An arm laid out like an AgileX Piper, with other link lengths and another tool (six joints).
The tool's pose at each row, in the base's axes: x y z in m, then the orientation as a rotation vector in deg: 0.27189, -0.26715, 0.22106, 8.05, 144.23, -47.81; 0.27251, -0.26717, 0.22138, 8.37, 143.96, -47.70; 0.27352, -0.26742, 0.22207, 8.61, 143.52, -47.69; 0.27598, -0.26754, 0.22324, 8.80, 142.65, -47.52; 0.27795, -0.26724, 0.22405, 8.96, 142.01, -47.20; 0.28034, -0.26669, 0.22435, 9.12, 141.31, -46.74; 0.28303, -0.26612, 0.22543, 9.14, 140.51, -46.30; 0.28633, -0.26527, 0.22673, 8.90, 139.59, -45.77
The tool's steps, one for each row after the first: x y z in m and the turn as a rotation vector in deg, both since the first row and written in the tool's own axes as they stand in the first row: -0.00070, -0.00004, 0.00004, 0.03, -0.19, 0.32; -0.00190, -0.00037, 0.00012, 0.15, -0.53, 0.60; -0.00461, -0.00050, 0.00039, 0.22, -1.31, 1.02; -0.00674, -0.00022, 0.00046, 0.15, -1.92, 1.39; -0.00901, 0.00065, 0.00091, -0.01, -2.61, 1.82; -0.01192, 0.00118, 0.00093, -0.17, -3.42, 2.17; -0.01548, 0.00196, 0.00088, -0.41, -4.44, 2.41
